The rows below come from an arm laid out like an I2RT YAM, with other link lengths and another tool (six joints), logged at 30 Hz.
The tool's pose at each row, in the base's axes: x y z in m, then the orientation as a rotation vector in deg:
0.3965 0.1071 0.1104 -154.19 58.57 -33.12
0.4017 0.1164 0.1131 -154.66 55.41 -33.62
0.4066 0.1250 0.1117 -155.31 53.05 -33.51
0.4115 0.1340 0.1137 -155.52 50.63 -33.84
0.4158 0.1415 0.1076 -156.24 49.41 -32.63
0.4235 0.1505 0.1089 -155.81 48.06 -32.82
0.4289 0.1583 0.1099 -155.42 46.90 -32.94
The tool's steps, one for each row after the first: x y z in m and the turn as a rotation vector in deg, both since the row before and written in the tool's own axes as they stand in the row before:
-0.0019 -0.0108 0.0003 0.97 -0.15 -2.00
-0.0025 -0.0088 0.0040 0.41 -0.39 -1.57
-0.0015 -0.0103 0.0010 0.80 -0.14 -1.50
-0.0032 -0.0061 0.0080 -0.19 -0.94 -0.84
0.0009 -0.0115 0.0030 0.91 -0.13 -0.65
-0.0001 -0.0093 0.0023 0.79 -0.14 -0.55

